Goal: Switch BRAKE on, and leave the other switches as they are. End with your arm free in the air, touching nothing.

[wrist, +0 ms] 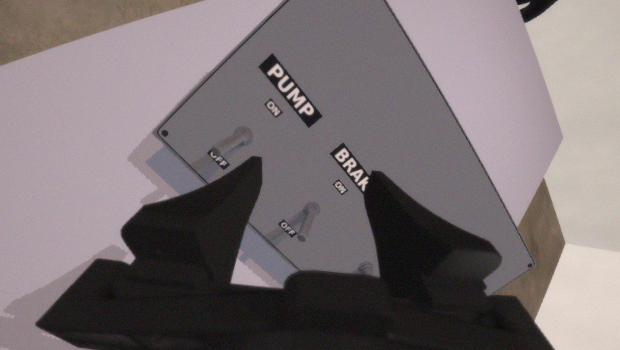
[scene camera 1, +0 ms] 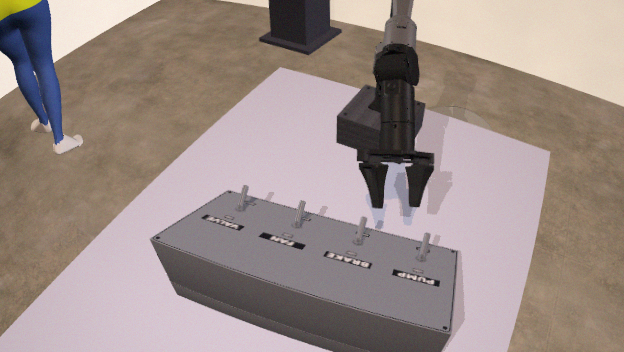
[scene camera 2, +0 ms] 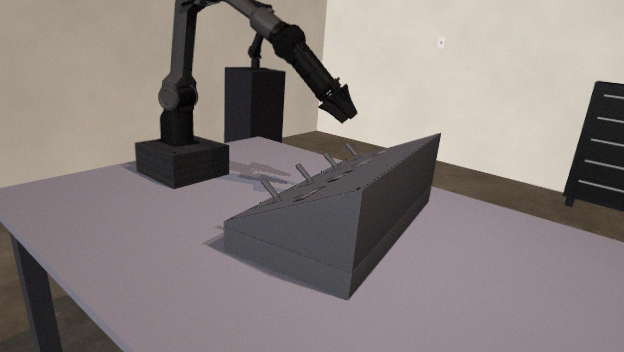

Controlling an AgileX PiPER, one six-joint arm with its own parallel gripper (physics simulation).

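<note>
The BRAKE lever (scene camera 1: 360, 230) (scene camera 2: 330, 160) (wrist: 308, 222) leans to its OFF label (wrist: 287, 228), away from its ON label (wrist: 340, 187). The PUMP lever (scene camera 1: 424, 247) (scene camera 2: 352, 150) (wrist: 231, 141) leans to OFF too. The FAN lever (scene camera 1: 300, 214) (scene camera 2: 303, 172) and the VALVE lever (scene camera 1: 243, 198) (scene camera 2: 270, 190) lean the same way as BRAKE in scene camera 1. My gripper (scene camera 1: 396, 206) (scene camera 2: 350, 120) (wrist: 315, 176) is open and empty, in the air above the panel's robot side, near BRAKE and PUMP, touching nothing. One finger hides the end of the BRAKE nameplate in the wrist view.
The sloped grey switch panel (scene camera 1: 300, 280) (scene camera 2: 295, 235) (wrist: 400, 125) stands on the pale table (scene camera 1: 250, 125) (scene camera 2: 125, 235), its high side away from the robot's base block (scene camera 2: 200, 162). A dark pedestal (scene camera 1: 300, 25) (scene camera 2: 255, 105) stands behind the table. A person (scene camera 1: 37, 75) stands on the floor.
</note>
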